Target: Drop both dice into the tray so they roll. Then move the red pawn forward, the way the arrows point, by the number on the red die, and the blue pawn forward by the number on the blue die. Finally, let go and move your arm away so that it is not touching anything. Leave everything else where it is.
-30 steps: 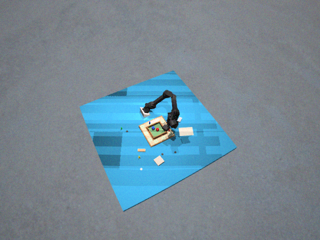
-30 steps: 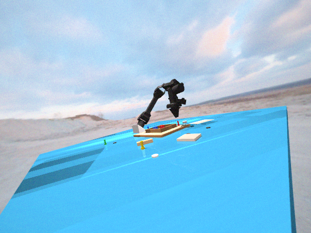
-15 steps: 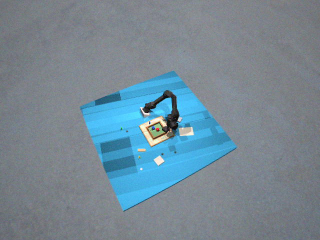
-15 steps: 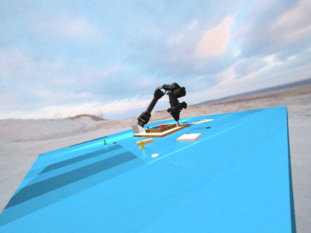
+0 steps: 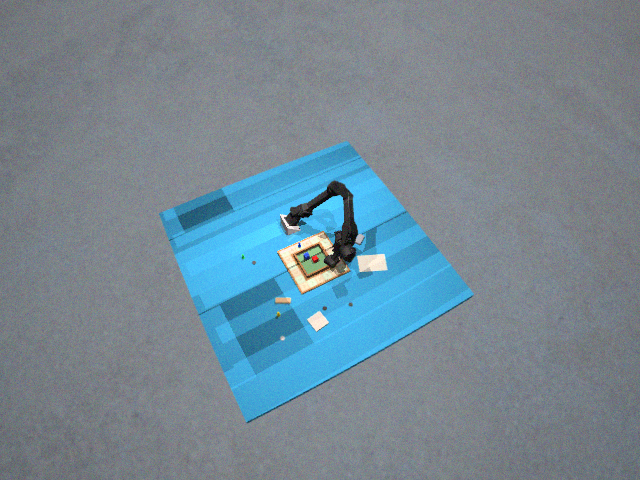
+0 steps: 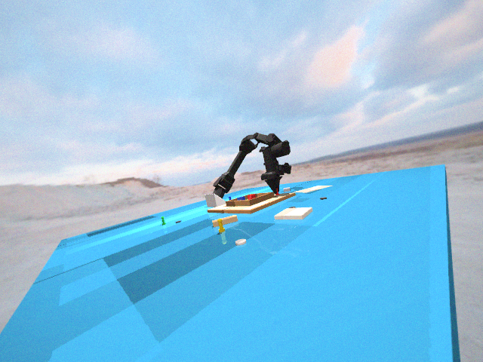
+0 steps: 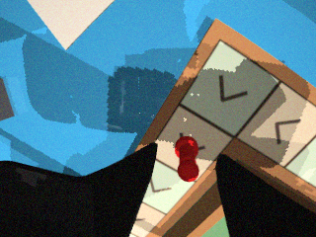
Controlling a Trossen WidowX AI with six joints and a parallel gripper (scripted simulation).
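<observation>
The blue pawn is 190 mm behind my gripper tip, 120 mm to the right of it and 10 mm above it. Round my gripper tip: red pawn 10 mm above; then white card 150 mm to the left, 100 mm ahead, 20 mm below; then green tray 110 mm to the right, 70 mm behind, 20 mm below.
</observation>
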